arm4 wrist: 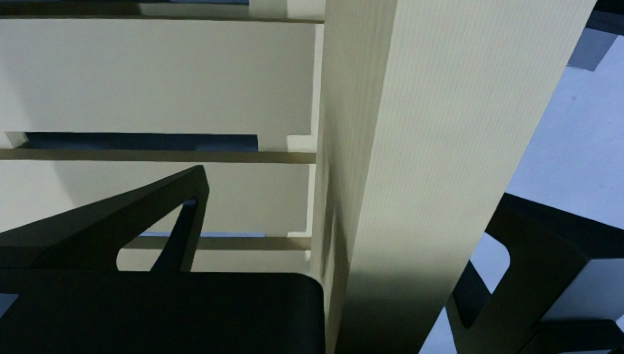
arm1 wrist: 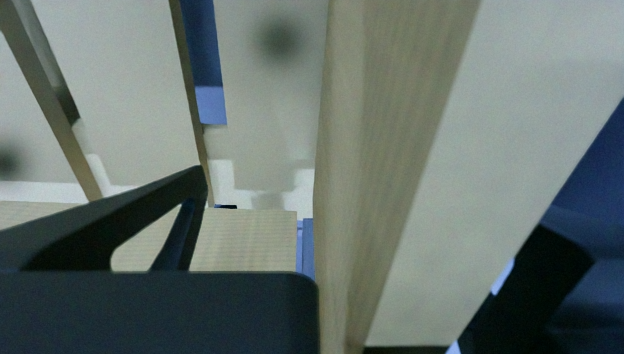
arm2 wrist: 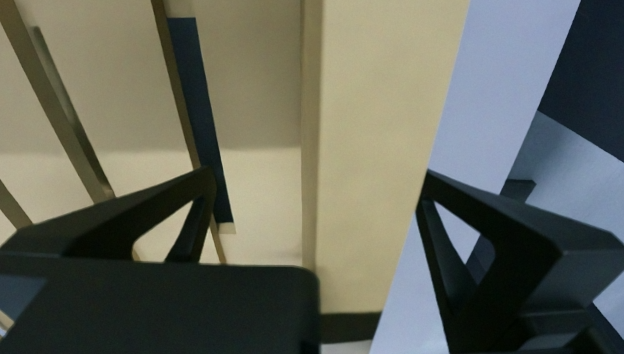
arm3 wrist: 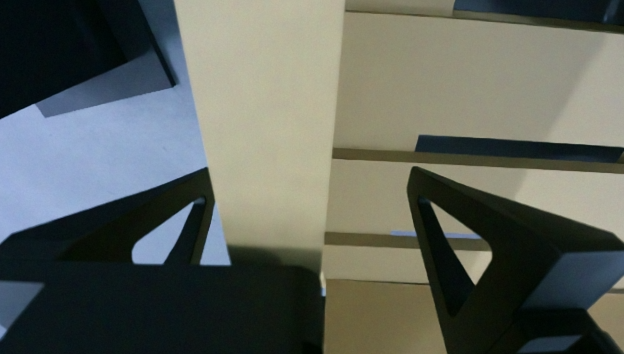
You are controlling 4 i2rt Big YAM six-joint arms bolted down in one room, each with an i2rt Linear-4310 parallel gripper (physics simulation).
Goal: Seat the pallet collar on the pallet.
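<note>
The pale wooden pallet collar [arm1 wrist: 400,100] [arm2 wrist: 375,150] [arm3 wrist: 270,100] [arm4 wrist: 440,125] shows as thick walls seen very close. Pallet slats [arm1 wrist: 280,115] [arm2 wrist: 260,100] [arm3 wrist: 450,75] [arm4 wrist: 150,75] lie inside it, with gaps between them. The views do not show whether the collar's lower edge touches the pallet. My arm1 gripper [arm1 wrist: 315,172], arm2 gripper [arm2 wrist: 318,170], arm3 gripper [arm3 wrist: 311,170] and arm4 gripper [arm4 wrist: 312,170] are open, each with a collar wall passing between wide-apart fingers. The right fingertips of arm1 and arm4 are hidden behind the walls; arm2's is partly hidden.
Another wooden panel [arm1 wrist: 250,240] [arm3 wrist: 375,310] crosses low in the arm1 and arm3 wrist views. A large black block [arm2 wrist: 590,75] [arm3 wrist: 50,50] stands outside the collar. Pale blue ground [arm3 wrist: 100,150] [arm4 wrist: 560,150] lies beyond the outer edge.
</note>
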